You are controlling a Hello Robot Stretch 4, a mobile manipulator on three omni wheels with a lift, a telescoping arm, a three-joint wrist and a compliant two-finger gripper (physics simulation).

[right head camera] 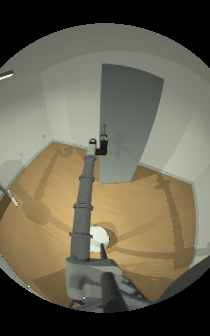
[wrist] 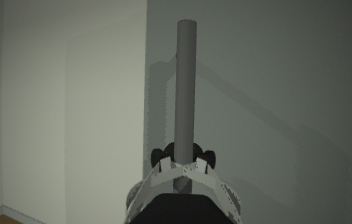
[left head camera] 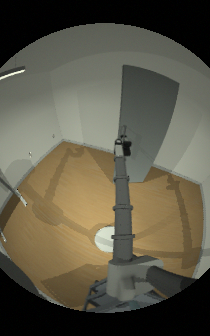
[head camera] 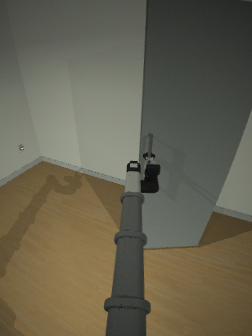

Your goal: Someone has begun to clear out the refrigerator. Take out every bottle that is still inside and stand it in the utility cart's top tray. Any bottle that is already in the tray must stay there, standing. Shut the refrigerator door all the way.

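Seen in the pictures: gripper, between the fingertips: (right head camera: 103,134) (wrist: 183,155) (left head camera: 123,135) (head camera: 148,154); robot's base, origin of its link: (right head camera: 94,238) (left head camera: 108,238).
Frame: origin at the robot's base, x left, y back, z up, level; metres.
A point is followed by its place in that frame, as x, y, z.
Observation:
The refrigerator door (head camera: 195,90) @[-0.305, -1.036, 1.411] (left head camera: 150,110) @[-0.357, -1.041, 1.369] (right head camera: 131,110) @[-0.360, -1.041, 1.343] (wrist: 280,60) @[-0.212, -1.028, 1.166] shows as a tall, flat grey panel. Its upright bar handle (head camera: 150,142) @[-0.087, -0.954, 1.143] (wrist: 186,90) @[-0.090, -0.953, 1.118] stands out near the panel's left edge. My gripper (head camera: 149,156) @[-0.089, -1.004, 1.045] (wrist: 183,155) @[-0.089, -1.004, 1.045] is shut on the lower part of the handle, with the dark fingertips on both sides of the bar in the wrist view. The telescoping arm (head camera: 130,250) @[-0.002, -0.314, 1.158] (left head camera: 122,195) @[0.001, -0.256, 1.158] (right head camera: 83,195) @[-0.002, -0.251, 1.158] reaches forward to it. The refrigerator's inside, the bottles and the cart's tray cannot be made out.
Pale walls stand left and right of the grey panel. Wooden floor (head camera: 65,225) @[0.731, -1.265, -0.027] (left head camera: 75,185) @[0.697, -0.934, -0.028] (right head camera: 60,185) @[0.753, -0.926, -0.027] lies below the arm. A white disc (left head camera: 104,239) @[0.063, 0.009, 0.187] (right head camera: 99,239) @[-0.075, 0.007, 0.187] lies beside the arm's lower part. Part of a dark and white frame shows at the left edge of both side head views.

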